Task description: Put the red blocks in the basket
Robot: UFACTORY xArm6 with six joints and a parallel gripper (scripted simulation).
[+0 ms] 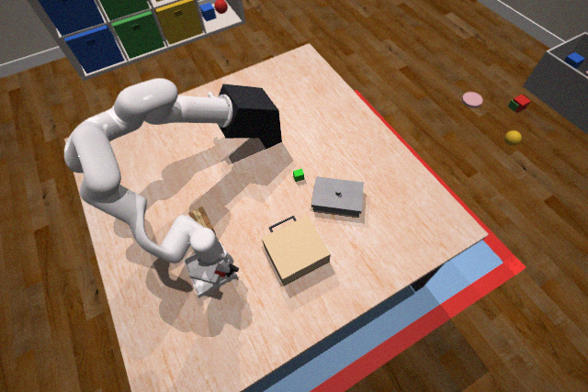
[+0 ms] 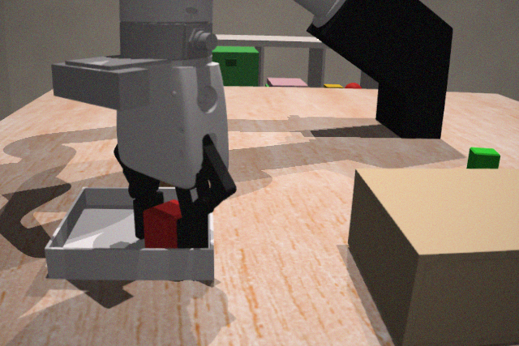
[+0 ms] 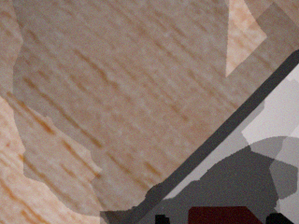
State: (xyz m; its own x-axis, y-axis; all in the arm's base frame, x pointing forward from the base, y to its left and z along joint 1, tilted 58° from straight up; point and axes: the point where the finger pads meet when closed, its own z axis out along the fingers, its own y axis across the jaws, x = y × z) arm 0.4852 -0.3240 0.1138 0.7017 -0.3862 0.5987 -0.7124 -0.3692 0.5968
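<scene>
Now: hand 30 mm to the left of the grey basket, 30 mm past it and 20 mm above it. From my hand the other things lie so: drawer (260 mm to the left, 50 mm ahead, 10 mm above); then light wooden cabinet (260 mm to the left, 70 mm ahead, 10 mm above); then cardboard box (200 mm behind, 10 mm to the left).
</scene>
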